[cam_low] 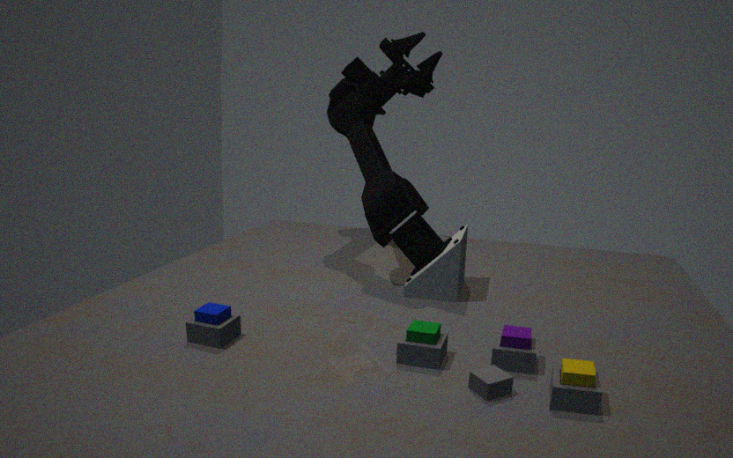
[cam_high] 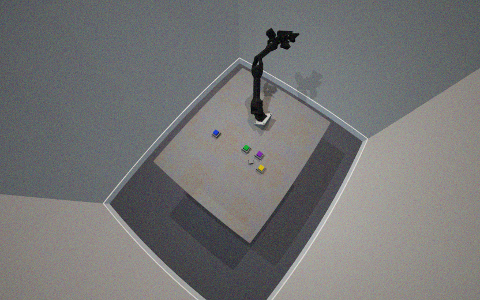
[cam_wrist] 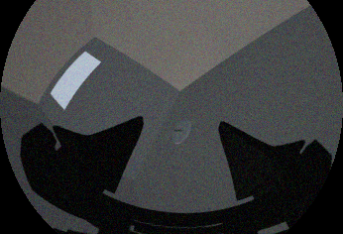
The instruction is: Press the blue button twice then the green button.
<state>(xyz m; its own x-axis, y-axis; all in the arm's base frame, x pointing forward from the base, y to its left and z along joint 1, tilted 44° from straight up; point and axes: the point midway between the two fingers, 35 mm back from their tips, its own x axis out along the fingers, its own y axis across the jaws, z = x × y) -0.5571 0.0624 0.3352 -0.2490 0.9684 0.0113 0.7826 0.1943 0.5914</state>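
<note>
The blue button lies 83 cm ahead of my gripper tip, 40 cm below it and 2 cm to the right of it. From my gripper tip the other things lie so: green button (77 cm ahead, 40 cm below, 23 cm to the left); purple button (74 cm ahead, 40 cm below, 33 cm to the left); small grey block (82 cm ahead, 42 cm below, 31 cm to the left).
</note>
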